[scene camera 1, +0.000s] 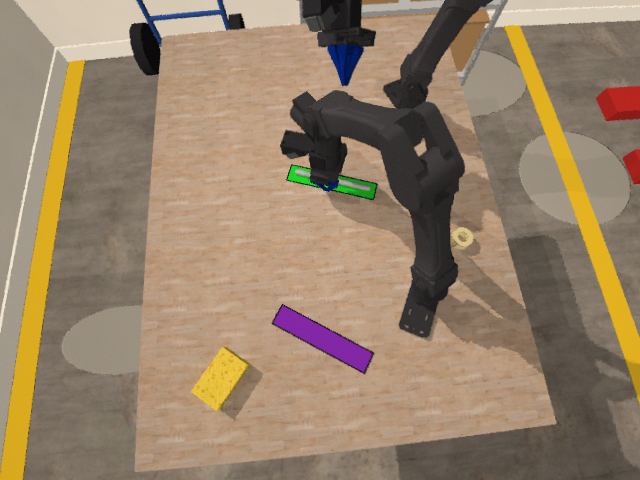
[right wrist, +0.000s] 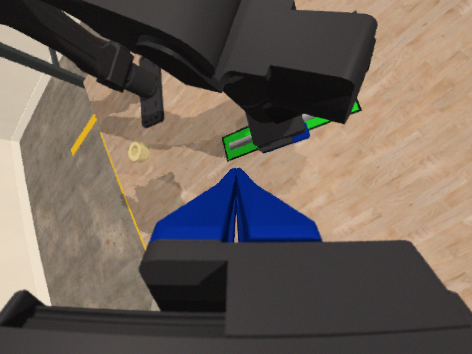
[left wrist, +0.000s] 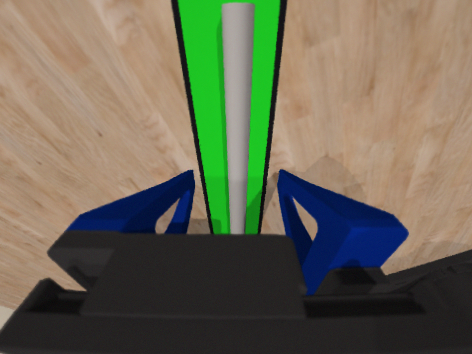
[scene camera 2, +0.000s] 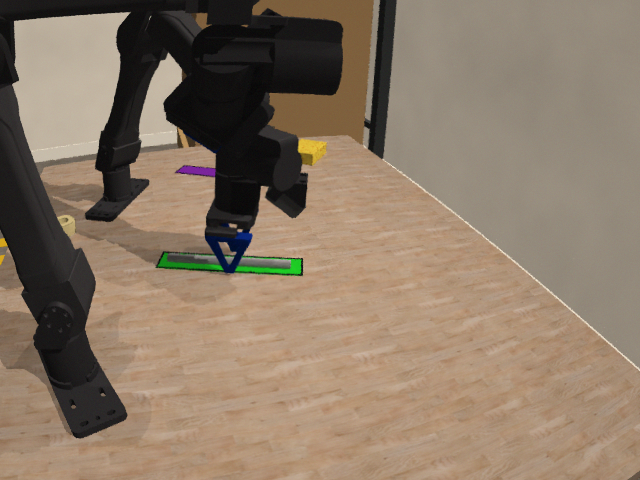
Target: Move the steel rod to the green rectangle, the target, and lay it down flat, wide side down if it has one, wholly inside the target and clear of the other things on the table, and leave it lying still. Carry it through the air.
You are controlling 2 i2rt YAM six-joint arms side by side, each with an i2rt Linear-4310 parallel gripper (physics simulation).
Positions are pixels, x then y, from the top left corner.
Labels:
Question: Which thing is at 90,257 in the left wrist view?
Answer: My left gripper.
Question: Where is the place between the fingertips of my right gripper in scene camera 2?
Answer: At 214,146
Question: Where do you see a green rectangle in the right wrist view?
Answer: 249,148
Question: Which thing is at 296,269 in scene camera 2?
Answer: A green rectangle.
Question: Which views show my left gripper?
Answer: Scene camera 1, the right wrist view, the left wrist view and scene camera 2: all of them.

